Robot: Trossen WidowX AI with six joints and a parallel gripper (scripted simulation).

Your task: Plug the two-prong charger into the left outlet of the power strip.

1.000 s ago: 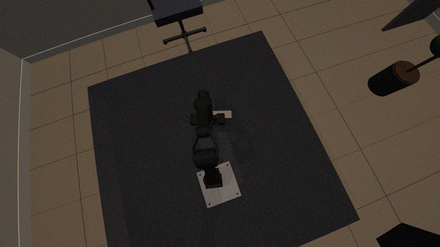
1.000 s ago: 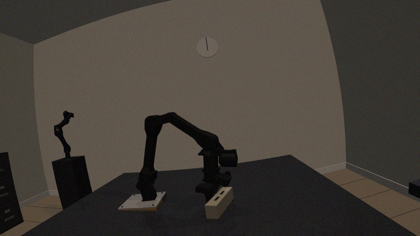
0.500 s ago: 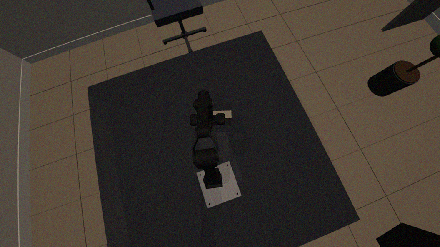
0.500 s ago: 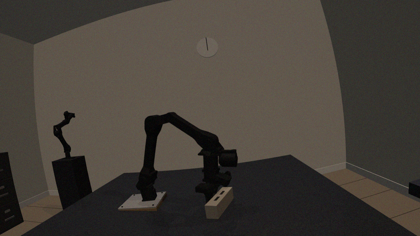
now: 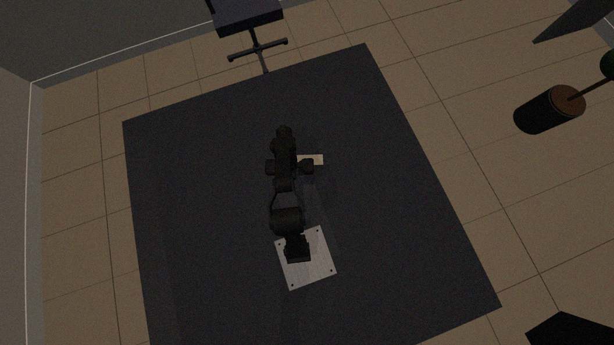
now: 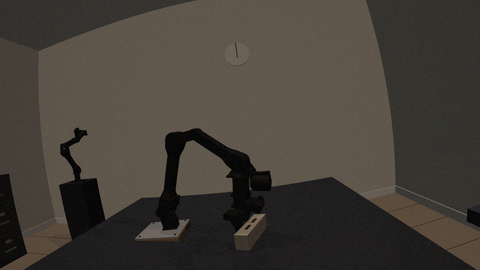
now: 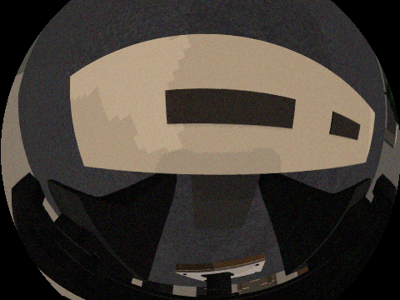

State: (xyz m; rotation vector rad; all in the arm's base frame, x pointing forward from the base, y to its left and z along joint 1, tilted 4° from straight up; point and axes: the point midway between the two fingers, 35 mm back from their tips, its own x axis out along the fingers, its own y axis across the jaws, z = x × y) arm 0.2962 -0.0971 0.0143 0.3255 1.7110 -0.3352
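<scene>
The two-prong charger lies 20 mm ahead of my gripper tip, 10 mm to the right of it and 10 mm above it.
</scene>
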